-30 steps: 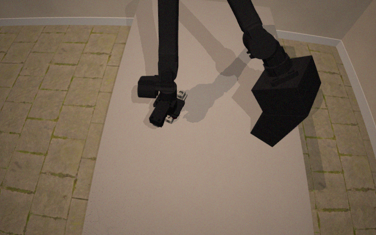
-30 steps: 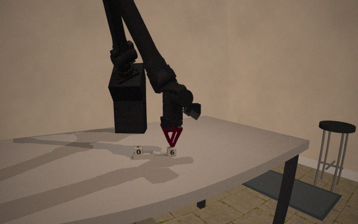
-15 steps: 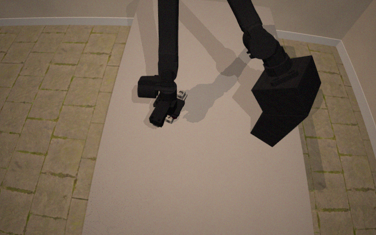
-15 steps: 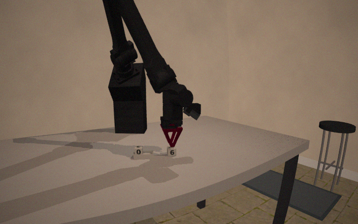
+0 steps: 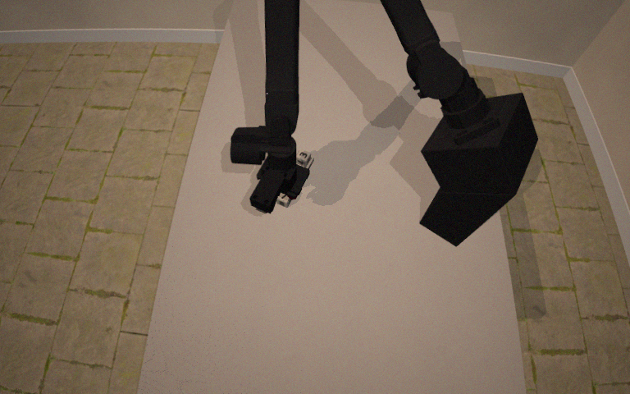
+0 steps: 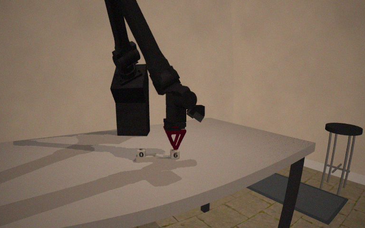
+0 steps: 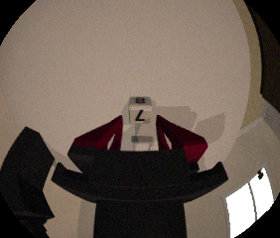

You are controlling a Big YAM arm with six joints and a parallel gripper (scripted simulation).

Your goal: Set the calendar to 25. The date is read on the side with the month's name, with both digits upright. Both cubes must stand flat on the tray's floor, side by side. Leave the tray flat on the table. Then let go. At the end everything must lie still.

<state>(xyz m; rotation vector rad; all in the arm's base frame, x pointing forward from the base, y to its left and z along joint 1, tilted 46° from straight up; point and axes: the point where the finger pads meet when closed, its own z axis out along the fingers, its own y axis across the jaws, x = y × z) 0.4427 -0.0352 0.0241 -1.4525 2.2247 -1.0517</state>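
Right now my hand is 60 mm past the pale tray, 90 mm to the left of it and 40 mm above it.
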